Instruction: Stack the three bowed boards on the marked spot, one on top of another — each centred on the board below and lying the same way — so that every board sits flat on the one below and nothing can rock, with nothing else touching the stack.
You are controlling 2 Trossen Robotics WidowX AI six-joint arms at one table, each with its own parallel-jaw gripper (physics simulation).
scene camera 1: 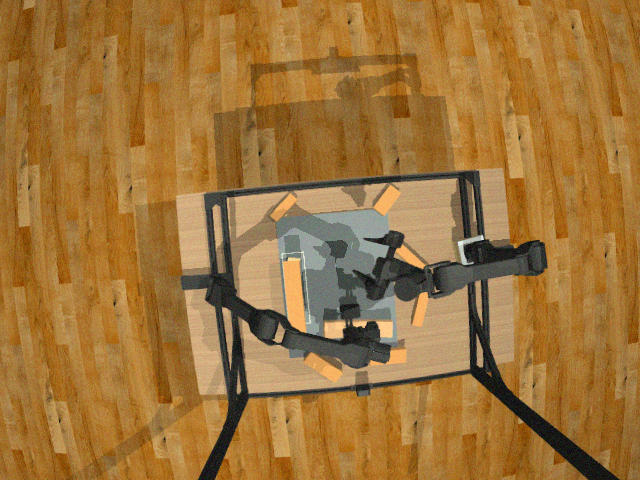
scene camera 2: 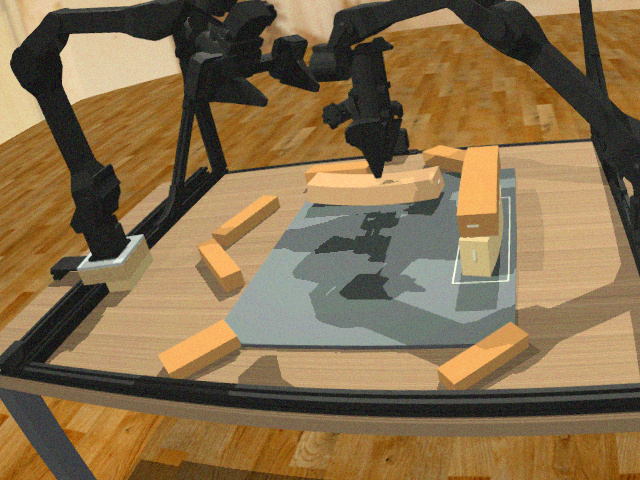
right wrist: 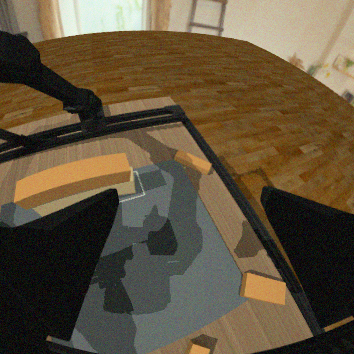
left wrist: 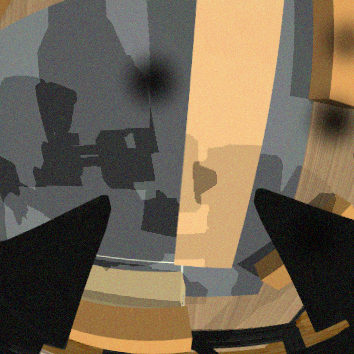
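Pixels of known places: left gripper, fingertip midpoint: (scene camera 1: 349, 324) (scene camera 2: 383, 169) (left wrist: 182, 199); right gripper, fingertip midpoint: (scene camera 1: 358, 254) (scene camera 2: 293, 95) (right wrist: 190, 194); left arm's base at its link origin: (scene camera 1: 221, 287) (right wrist: 90, 125); right arm's base at its link origin: (scene camera 1: 473, 252) (scene camera 2: 109, 250).
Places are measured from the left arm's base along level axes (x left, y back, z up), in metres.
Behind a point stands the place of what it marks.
A pale yellow board (scene camera 2: 476, 255) @(x 0.062, y -0.269, z 0.018 m) (left wrist: 135, 286) @(x -0.113, y -0.264, z 0.012 m) (right wrist: 127, 186) @(x 0.042, y -0.286, z 0.017 m) lies inside the white outline (scene camera 1: 309, 310) @(x -0.131, y -0.289, z -0.014 m) (scene camera 2: 509, 248) @(x 0.000, y -0.222, z -0.013 m) (right wrist: 140, 183) @(x 0.077, y -0.271, z -0.013 m). An orange bowed board (scene camera 1: 293, 294) @(x -0.051, y -0.253, z 0.085 m) (scene camera 2: 478, 180) @(x -0.028, y -0.257, z 0.083 m) (left wrist: 135, 322) @(x -0.129, y -0.274, z 0.063 m) (right wrist: 75, 172) @(x -0.049, y -0.260, z 0.085 m) lies on top of it, the same way; whether they touch all along is hidden. A light-orange bowed board (scene camera 1: 336, 328) @(x -0.200, y -0.371, z 0.027 m) (scene camera 2: 374, 190) @(x -0.191, y -0.440, z 0.015 m) (left wrist: 235, 100) @(x -0.228, y -0.471, z 0.022 m) lies apart on the mat, crosswise to them, its ends curving up in scene camera 2. My left gripper (scene camera 1: 356, 333) @(x -0.189, y -0.417, z 0.052 m) (scene camera 2: 378, 174) @(x -0.189, y -0.417, z 0.052 m) (left wrist: 182, 199) @(x -0.189, y -0.417, z 0.052 m) is open above this board, pointing down. My right gripper (scene camera 1: 360, 255) @(x 0.052, y -0.461, z 0.258 m) (scene camera 2: 293, 96) @(x 0.052, y -0.461, z 0.258 m) (right wrist: 190, 194) @(x 0.052, y -0.461, z 0.258 m) is open and empty, high above the mat.
Several short orange blocks (scene camera 1: 284, 206) @(x 0.239, y -0.266, z 0.002 m) (scene camera 1: 386, 199) @(x 0.205, y -0.616, z 0.001 m) (scene camera 1: 419, 310) @(x -0.199, y -0.671, z 0.003 m) (scene camera 1: 323, 366) @(x -0.335, y -0.304, z 0.010 m) lie around the grey mat (scene camera 2: 279, 310) @(x 0.109, y -0.535, z -0.014 m). One block (scene camera 1: 397, 355) @(x -0.345, y -0.569, z 0.008 m) lies close behind the loose board in scene camera 2. A black frame (scene camera 2: 413, 403) @(x 0.308, y -0.333, z 0.000 m) edges the table. The right arm stands on a pale base (scene camera 2: 129, 271) @(x 0.007, y -0.837, z 0.009 m).
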